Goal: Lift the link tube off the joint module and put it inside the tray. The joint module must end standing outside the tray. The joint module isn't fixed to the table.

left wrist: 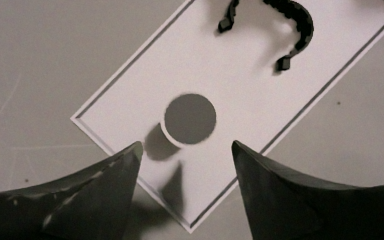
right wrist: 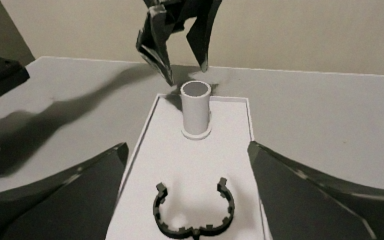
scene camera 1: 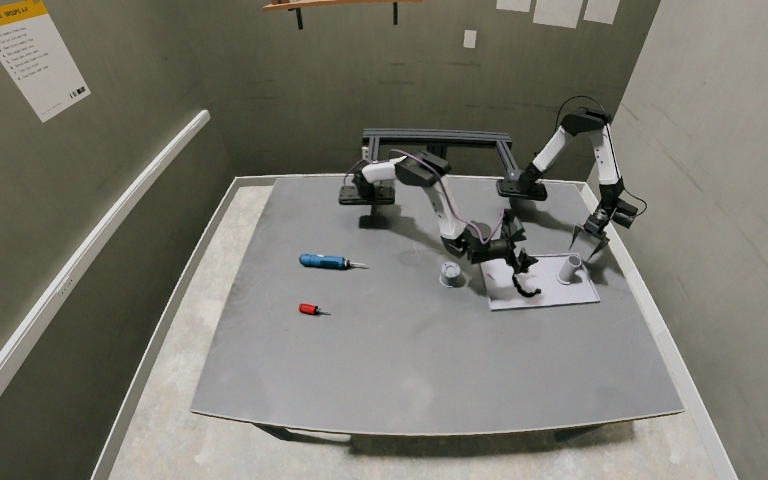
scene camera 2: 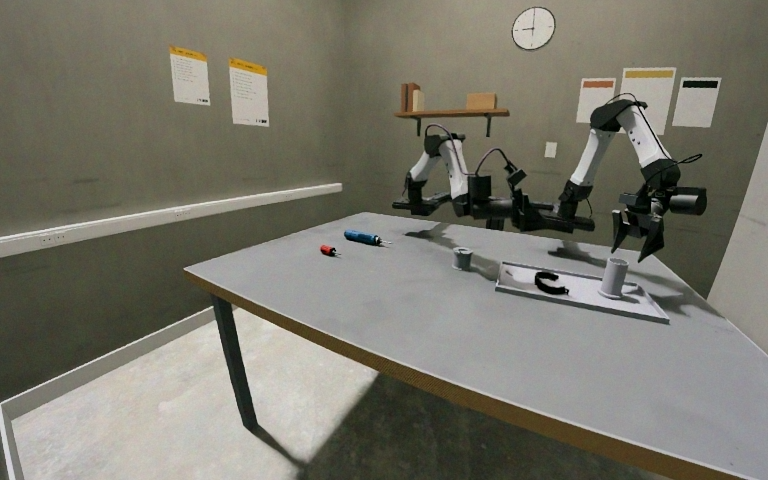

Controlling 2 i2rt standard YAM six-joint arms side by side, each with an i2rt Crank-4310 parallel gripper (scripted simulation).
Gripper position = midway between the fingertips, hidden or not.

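There is a link tube (scene camera 2: 616, 269) that I can see, and the left wrist view has the tube too (left wrist: 189, 116). I also see a white tray (scene camera 2: 583, 288); the tray appears again in the left wrist view (left wrist: 258, 105), in the right wrist view (right wrist: 190, 169) and in scene camera 1 (scene camera 1: 501, 290). As for my left gripper (scene camera 2: 624, 257), I find it in the left wrist view (left wrist: 187, 143) and in the right wrist view (right wrist: 189, 78) as well. My right gripper (scene camera 2: 548, 222) is visible too.
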